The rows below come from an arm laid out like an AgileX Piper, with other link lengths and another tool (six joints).
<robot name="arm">
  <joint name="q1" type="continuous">
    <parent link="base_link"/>
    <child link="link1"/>
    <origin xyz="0 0 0.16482"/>
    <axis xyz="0 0 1"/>
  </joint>
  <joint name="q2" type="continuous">
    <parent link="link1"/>
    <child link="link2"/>
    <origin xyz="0 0 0" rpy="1.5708 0 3.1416"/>
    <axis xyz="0 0 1"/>
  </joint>
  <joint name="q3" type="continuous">
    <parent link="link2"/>
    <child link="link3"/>
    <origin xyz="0.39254 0.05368 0" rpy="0 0 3.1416"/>
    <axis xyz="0 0 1"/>
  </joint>
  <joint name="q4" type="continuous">
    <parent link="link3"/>
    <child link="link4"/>
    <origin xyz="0.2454 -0.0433 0" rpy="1.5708 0 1.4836"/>
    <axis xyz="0 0 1"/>
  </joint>
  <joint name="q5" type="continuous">
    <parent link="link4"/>
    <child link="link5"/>
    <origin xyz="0 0 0" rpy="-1.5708 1.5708 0"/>
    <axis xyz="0 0 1"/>
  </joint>
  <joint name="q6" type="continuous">
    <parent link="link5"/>
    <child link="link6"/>
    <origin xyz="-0.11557 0 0" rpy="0 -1.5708 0"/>
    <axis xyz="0 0 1"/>
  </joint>
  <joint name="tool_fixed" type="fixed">
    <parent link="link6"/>
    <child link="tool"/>
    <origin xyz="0.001 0.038 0.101" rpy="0.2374 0 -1.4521"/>
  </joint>
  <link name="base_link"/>
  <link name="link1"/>
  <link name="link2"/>
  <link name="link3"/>
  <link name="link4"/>
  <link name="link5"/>
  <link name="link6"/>
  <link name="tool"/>
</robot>
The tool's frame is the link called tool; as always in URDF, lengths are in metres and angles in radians. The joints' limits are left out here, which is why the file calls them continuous.
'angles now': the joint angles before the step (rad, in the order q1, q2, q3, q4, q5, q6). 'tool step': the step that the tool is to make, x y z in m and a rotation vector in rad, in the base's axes. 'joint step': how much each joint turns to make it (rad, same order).
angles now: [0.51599 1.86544 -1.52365 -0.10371 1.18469 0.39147]
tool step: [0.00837 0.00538 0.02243 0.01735 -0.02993 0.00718]
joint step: [-0.00001 0.00000 -0.08130 0.00328 0.04574 -0.01264]
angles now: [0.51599 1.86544 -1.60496 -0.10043 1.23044 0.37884]
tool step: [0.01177 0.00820 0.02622 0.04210 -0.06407 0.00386]
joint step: [0.00001 -0.00621 -0.07127 0.00606 0.00054 -0.00484]
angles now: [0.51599 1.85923 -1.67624 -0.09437 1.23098 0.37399]
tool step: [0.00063 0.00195 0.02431 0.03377 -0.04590 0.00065]
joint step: [0.00000 -0.02567 -0.03534 0.00719 0.00430 -0.00157]
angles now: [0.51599 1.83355 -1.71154 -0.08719 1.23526 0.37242]
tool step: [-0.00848 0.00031 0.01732 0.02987 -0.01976 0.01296]
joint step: [0.00001 -0.03556 -0.00179 0.02072 0.00439 -0.01438]
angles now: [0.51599 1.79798 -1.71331 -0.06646 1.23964 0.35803]
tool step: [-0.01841 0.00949 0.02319 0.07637 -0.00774 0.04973]
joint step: [0.00001 -0.05114 0.00003 0.08038 0.00540 -0.05081]
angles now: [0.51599 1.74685 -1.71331 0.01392 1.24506 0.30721]
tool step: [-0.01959 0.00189 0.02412 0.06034 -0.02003 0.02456]
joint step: [0.00149 -0.06018 0.01136 0.05083 0.00235 -0.02068]
